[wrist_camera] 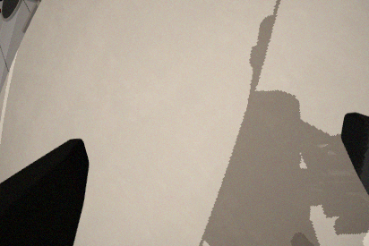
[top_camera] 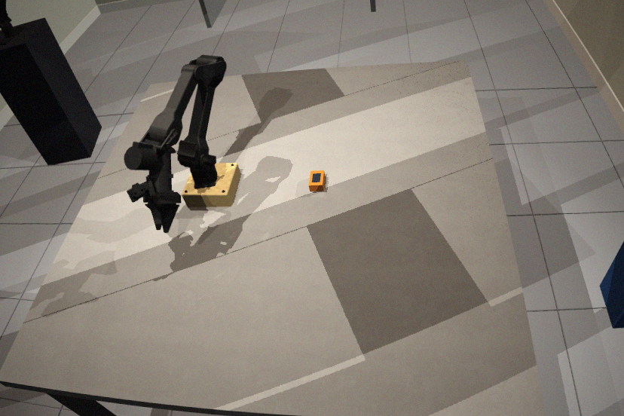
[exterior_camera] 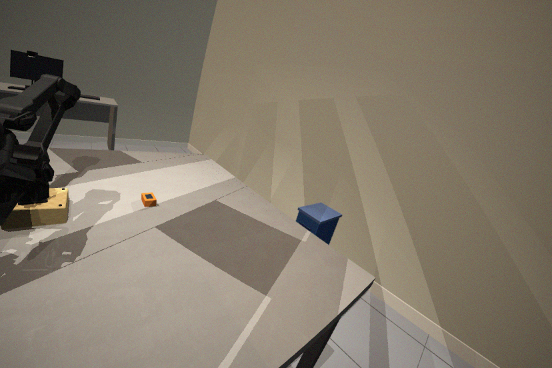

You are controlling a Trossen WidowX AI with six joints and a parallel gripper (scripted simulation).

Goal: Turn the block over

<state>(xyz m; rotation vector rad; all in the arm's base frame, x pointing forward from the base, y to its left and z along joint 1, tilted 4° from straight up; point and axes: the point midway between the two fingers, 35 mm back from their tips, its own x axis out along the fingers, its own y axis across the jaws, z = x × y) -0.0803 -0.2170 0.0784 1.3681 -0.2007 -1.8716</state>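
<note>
Now: gripper tip 41 cm short of the orange block, 19 cm to the right of it and 10 cm above it.
</note>
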